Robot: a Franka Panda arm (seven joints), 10 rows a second.
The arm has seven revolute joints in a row. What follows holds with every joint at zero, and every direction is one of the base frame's. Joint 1 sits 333.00 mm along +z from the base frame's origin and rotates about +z. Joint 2 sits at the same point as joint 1 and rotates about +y. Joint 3 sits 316.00 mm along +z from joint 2 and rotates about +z. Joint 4 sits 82.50 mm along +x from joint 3 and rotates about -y. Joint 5 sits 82.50 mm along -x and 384.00 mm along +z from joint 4 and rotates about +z. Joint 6 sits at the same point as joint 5 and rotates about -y. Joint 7 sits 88.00 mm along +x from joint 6 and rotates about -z. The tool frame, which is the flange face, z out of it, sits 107.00 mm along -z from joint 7; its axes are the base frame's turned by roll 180.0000, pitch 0.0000 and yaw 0.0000 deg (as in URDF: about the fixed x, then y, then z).
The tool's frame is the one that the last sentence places.
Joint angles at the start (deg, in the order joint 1, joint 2, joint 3, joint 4, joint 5, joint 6, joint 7):
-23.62 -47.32 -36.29 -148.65 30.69 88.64 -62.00
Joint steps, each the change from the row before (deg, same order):
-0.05 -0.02 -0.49 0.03 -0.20 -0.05 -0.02
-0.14 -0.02 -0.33 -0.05 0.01 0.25 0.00
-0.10 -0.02 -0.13 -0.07 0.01 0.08 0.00
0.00 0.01 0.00 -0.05 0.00 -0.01 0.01
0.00 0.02 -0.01 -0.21 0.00 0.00 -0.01
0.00 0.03 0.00 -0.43 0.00 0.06 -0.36
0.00 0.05 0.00 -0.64 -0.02 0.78 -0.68
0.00 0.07 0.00 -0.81 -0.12 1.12 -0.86
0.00 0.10 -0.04 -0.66 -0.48 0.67 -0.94
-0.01 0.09 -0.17 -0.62 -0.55 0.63 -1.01
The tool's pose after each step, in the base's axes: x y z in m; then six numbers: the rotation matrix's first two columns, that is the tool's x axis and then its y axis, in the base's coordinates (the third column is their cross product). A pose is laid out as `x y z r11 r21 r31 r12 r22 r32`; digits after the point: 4 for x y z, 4 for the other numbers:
0.1809 -0.2381 0.4827 0.8063 -0.0870 0.5851 0.3868 -0.6707 -0.6329
0.1793 -0.2402 0.4819 0.8039 -0.0960 0.5870 0.3821 -0.6730 -0.6333
0.1785 -0.2409 0.4812 0.8030 -0.1001 0.5875 0.3799 -0.6735 -0.6341
0.1785 -0.2406 0.4809 0.8036 -0.1002 0.5867 0.3797 -0.6728 -0.6350
0.1787 -0.2398 0.4793 0.8050 -0.1005 0.5847 0.3794 -0.6704 -0.6376
0.1792 -0.2381 0.4762 0.8055 -0.0972 0.5846 0.3833 -0.6670 -0.6389
0.1804 -0.2372 0.4717 0.8028 -0.0944 0.5887 0.3861 -0.6701 -0.6340
0.1818 -0.2363 0.4658 0.7998 -0.0904 0.5934 0.3882 -0.6760 -0.6263
0.1823 -0.2353 0.4602 0.7995 -0.0791 0.5954 0.3933 -0.6802 -0.6186
0.1821 -0.2349 0.4545 0.7984 -0.0679 0.5982 0.3990 -0.6844 -0.6102

